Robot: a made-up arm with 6 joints. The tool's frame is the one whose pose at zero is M.
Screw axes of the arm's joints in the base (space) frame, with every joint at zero. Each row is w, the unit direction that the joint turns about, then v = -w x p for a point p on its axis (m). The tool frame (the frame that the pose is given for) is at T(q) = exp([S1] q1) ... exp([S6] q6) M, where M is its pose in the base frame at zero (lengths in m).
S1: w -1 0 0 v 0 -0.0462 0
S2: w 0 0 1 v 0.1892 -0.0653 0
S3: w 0 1 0 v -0.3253 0 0.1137
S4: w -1 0 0 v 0 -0.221 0.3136
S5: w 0 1 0 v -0.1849 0 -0.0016
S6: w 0 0 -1 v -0.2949 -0.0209 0
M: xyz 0.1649 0.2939 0.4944 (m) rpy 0 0 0 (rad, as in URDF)
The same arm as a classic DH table. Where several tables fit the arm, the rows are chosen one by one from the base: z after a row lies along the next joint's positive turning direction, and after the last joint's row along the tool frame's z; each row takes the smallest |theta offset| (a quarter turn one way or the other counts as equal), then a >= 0, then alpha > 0; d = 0 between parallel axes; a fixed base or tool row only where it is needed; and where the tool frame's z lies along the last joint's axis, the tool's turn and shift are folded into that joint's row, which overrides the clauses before.
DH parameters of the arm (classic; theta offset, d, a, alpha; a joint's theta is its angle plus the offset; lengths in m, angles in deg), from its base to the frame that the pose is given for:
base (fixed): -90 0.0462 0 90
joint 1: 0 -0.0653 -0.1892 -90
joint 2: 90 0.2791 0.0484 -90
joint 3: 90 0.1244 0.1043 -90
joint 4: 0 0.1153 0.0361 90
joint 5: 90 -0.0187 0.0193 90
joint 6: 0.31 0 -0.1858 180
tool (fixed): -179.69 0.3095 0 0

